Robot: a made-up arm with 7 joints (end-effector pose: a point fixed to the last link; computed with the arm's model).
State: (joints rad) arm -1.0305 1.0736 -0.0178 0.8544 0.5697 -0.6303 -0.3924
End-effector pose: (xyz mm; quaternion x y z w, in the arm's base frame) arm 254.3 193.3 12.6 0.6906 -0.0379 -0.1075 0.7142
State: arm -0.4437 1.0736 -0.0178 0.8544 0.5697 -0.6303 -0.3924
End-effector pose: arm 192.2 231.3 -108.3 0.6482 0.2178 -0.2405 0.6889
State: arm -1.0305 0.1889 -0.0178 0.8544 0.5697 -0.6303 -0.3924
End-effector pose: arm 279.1 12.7 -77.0 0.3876 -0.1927 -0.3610 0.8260
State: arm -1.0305 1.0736 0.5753 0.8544 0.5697 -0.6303 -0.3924
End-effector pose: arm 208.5 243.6 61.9 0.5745 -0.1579 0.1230 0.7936
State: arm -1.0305 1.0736 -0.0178 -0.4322 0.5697 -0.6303 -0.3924
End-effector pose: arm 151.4 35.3 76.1 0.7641 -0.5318 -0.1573 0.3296
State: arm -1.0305 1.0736 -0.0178 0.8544 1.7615 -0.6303 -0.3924
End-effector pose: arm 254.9 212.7 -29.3 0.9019 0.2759 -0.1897 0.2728
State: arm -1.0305 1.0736 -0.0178 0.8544 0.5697 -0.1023 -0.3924
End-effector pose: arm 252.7 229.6 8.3 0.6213 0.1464 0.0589 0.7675
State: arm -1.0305 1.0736 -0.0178 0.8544 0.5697 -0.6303 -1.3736
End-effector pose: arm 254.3 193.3 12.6 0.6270 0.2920 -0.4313 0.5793
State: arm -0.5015 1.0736 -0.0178 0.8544 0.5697 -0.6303 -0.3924
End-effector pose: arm 201.5 227.9 -98.3 0.6549 0.1931 -0.2281 0.6941
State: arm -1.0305 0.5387 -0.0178 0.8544 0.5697 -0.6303 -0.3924
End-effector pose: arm 284.7 92.1 -54.9 0.5200 -0.1344 -0.2666 0.8003
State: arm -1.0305 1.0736 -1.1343 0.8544 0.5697 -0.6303 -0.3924
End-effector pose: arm 235.7 151.9 -132.7 0.7414 0.1884 -0.5005 0.4053
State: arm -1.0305 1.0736 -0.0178 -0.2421 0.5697 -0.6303 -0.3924
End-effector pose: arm 177.3 53.1 78.2 0.7732 -0.4680 -0.1537 0.3994
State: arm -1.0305 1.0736 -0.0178 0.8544 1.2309 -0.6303 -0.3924
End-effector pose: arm 258.0 198.6 -13.3 0.8443 0.1419 -0.1599 0.4914
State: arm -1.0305 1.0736 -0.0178 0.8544 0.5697 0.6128 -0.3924
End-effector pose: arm 223.5 267.1 -4.1 0.4602 0.3774 0.2757 0.7548
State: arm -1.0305 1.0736 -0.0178 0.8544 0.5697 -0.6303 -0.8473
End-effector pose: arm 254.3 193.3 12.6 0.6813 0.1188 -0.2658 0.6716
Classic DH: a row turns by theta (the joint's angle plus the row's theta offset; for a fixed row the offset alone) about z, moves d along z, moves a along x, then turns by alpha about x. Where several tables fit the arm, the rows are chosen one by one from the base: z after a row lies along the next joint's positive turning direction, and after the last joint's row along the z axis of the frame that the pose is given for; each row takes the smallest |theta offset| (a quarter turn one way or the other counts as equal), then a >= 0, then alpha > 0; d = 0 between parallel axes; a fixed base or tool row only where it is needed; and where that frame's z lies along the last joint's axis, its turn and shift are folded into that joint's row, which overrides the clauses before.
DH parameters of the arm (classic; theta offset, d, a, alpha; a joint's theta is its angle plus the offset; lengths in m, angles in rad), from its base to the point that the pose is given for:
base (fixed): -0.071 0 0 -1.3004
joint 1: -1.3111 0.0517 -0.0191 -1.5708
joint 2: 1.2915 -0.0004 -0.004 1.5708
joint 3: 1.5708 -0.1319 0.0134 -1.5708
joint 4: 1.5708 0.001 0.0062 1.5708
joint 5: 0 0.107 0.0005 -1.5708
joint 6: -1.5708 0 0.0701 1.5708
joint 7: 0 0.0004 0 0

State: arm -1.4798 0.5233 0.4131 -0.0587 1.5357 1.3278 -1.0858
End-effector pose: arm 157.7 171.3 103.8 0.1021 0.0869 0.3411 0.9304
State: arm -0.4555 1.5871 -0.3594 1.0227 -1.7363 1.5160 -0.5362
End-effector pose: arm 96.5 270.2 -78.1 -0.4765 0.5335 0.1250 0.6875
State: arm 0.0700 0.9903 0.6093 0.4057 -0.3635 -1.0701 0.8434
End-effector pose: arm 114.3 238.0 -21.3 0.2225 -0.4966 0.4561 0.7042
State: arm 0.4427 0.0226 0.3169 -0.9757 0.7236 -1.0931 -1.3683
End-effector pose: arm 48.5 46.5 -38.8 0.7234 -0.0701 -0.5020 0.4687
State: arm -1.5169 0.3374 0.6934 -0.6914 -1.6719 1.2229 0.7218
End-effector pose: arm 105.2 43.8 120.6 -0.1987 -0.3340 -0.3423 0.8555
